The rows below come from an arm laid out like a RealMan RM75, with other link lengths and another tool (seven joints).
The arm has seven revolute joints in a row. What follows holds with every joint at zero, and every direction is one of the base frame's.
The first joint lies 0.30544 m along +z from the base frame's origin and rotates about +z.
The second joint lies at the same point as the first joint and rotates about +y.
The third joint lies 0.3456 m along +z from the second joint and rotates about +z.
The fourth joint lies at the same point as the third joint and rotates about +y.
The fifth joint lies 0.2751 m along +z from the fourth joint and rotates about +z.
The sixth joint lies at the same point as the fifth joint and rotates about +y.
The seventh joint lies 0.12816 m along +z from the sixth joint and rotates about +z.
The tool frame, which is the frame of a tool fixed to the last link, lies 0.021 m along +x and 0.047 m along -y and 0.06 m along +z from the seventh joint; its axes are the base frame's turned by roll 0, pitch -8.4 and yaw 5.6 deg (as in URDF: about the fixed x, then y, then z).
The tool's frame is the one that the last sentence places.
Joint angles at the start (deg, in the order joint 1, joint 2, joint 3, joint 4, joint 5, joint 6, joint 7): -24.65 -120.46 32.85 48.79 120.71 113.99 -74.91
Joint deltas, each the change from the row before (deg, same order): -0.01 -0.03 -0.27 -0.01 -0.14 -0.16 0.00; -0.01 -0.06 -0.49 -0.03 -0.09 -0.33 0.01; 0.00 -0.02 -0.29 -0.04 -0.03 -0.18 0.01; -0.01 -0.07 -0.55 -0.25 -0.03 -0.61 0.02; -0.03 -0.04 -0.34 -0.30 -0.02 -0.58 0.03; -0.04 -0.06 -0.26 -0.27 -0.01 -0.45 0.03; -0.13 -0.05 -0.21 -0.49 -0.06 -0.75 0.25; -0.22 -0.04 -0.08 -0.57 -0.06 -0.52 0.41; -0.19 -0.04 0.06 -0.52 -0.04 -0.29 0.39; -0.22 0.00 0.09 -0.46 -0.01 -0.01 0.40; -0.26 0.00 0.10 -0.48 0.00 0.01 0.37; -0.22 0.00 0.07 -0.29 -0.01 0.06 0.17
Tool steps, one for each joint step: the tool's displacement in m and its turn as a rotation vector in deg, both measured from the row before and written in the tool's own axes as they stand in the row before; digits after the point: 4 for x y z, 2 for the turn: 0.0002 -0.0008 -0.0009 0.41 0.22 -0.03; -0.0003 -0.0014 -0.0014 0.71 0.26 -0.14; -0.0003 -0.0008 -0.0009 0.40 0.14 -0.10; -0.0015 -0.0019 -0.0010 0.89 0.25 -0.37; -0.0014 -0.0017 -0.0003 0.66 0.16 -0.32; -0.0011 -0.0012 0.0003 0.47 0.16 -0.27; -0.0011 -0.0021 0.0011 0.62 0.17 -0.15; -0.0002 -0.0015 0.0022 0.25 0.22 0.09; 0.0000 -0.0005 0.0026 -0.06 0.19 0.14; 0.0007 0.0000 0.0025 -0.31 0.20 0.27; 0.0009 0.0000 0.0027 -0.37 0.20 0.26; 0.0011 -0.0001 0.0020 -0.31 0.15 0.17
